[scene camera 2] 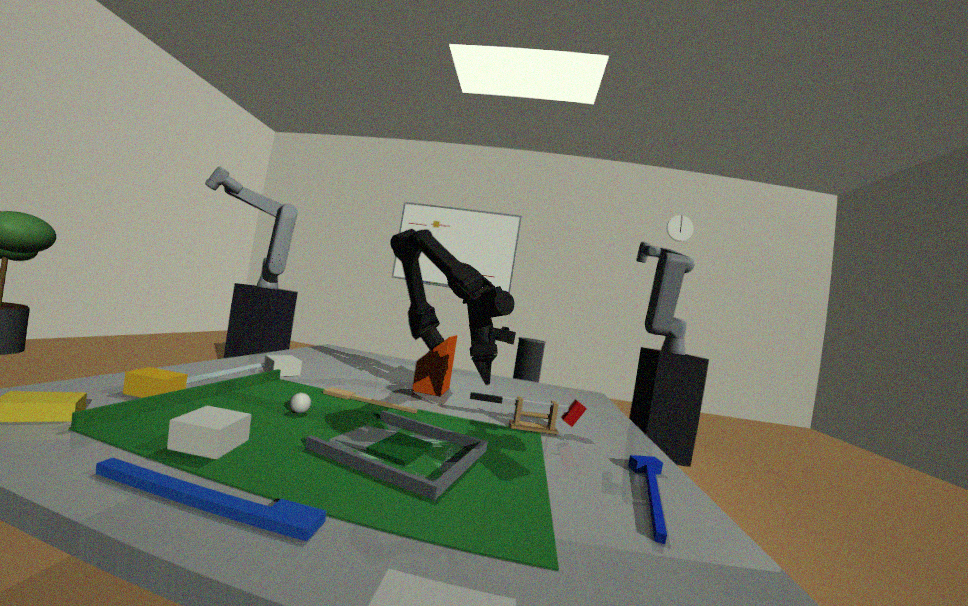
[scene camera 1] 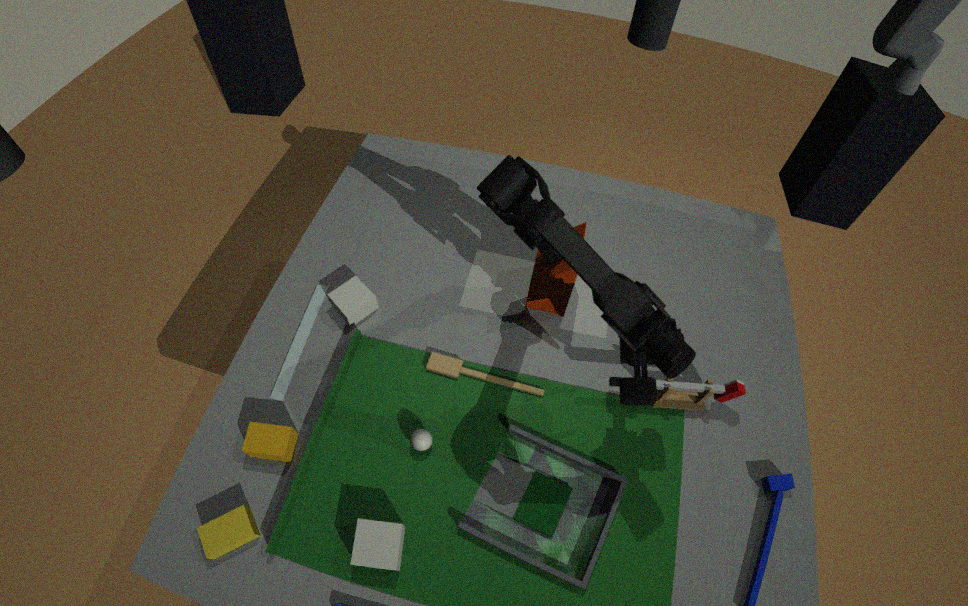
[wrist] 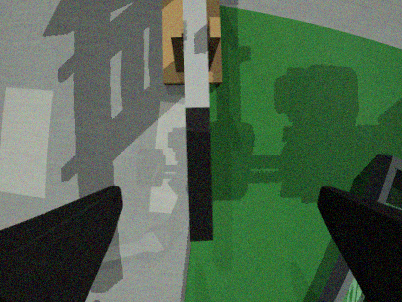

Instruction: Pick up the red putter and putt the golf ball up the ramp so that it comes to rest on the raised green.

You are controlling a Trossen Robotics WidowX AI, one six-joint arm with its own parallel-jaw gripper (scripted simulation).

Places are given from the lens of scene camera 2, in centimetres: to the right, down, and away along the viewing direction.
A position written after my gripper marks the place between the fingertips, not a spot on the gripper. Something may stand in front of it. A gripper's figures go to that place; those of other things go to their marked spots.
my gripper point(scene camera 2: 487, 381): 1, 20, 86
blue putter point(scene camera 2: 652, 466): 34, 34, 68
white block point(scene camera 2: 212, 432): -40, 19, 47
blue bar point(scene camera 2: 296, 520): -21, 24, 36
The marked spots on the blue putter and the white block are 78 cm apart.
